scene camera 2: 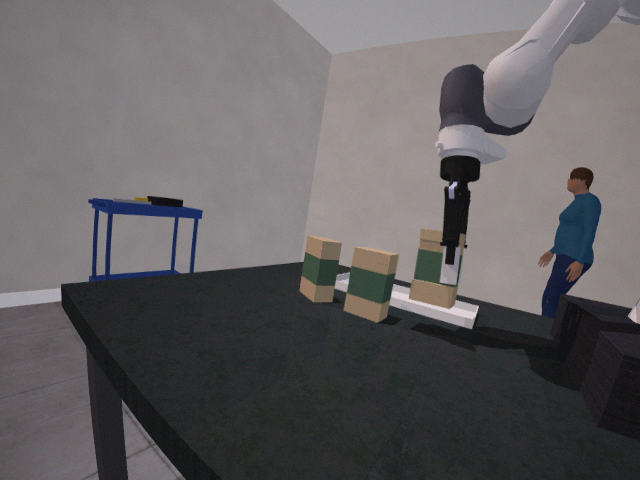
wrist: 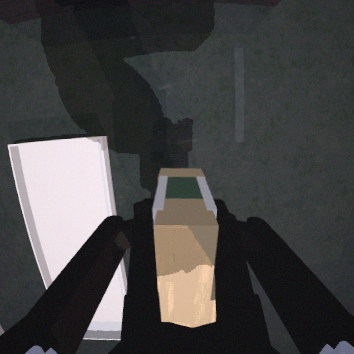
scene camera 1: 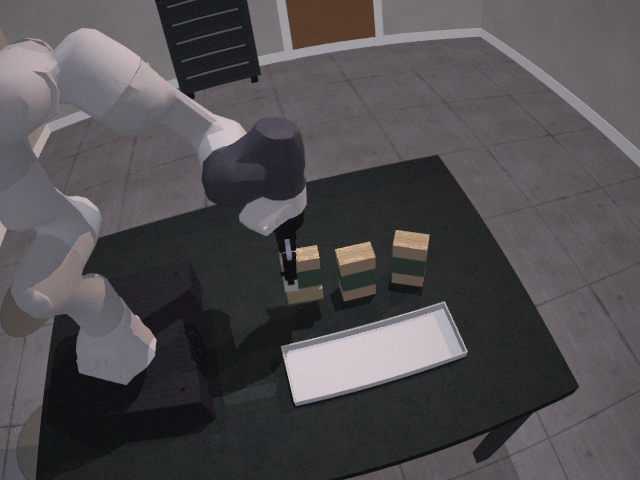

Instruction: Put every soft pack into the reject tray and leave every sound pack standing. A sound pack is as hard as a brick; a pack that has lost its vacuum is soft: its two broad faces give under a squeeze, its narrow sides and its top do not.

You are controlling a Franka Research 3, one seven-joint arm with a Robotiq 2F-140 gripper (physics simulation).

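My gripper (scene camera 1: 291,284) (scene camera 2: 449,271) (wrist: 181,189) is shut on a tan pack with a green band (scene camera 1: 310,279) (scene camera 2: 428,266) (wrist: 186,250). The pads press its two broad faces, and it looks narrow between them. The pack hangs upright, a little above the table, its shadow apart from its base. A middle pack (scene camera 1: 356,279) (scene camera 2: 370,283) and a far pack (scene camera 1: 408,266) (scene camera 2: 319,268) stand upright on the table, apart from each other. The white reject tray (scene camera 1: 372,356) (scene camera 2: 467,316) (wrist: 60,200) shows no pack in it in scene camera 1. The finger partly hides the held pack in both scene views.
The dark table (scene camera 1: 248,444) (scene camera 2: 248,392) carries the arm's dark base block (scene camera 1: 170,397) (scene camera 2: 617,382) beside the robot. A blue cart (scene camera 2: 155,207) and a person in a teal top (scene camera 2: 578,222) are beyond the table. A dark drawer cabinet (scene camera 1: 209,43) stands by the wall.
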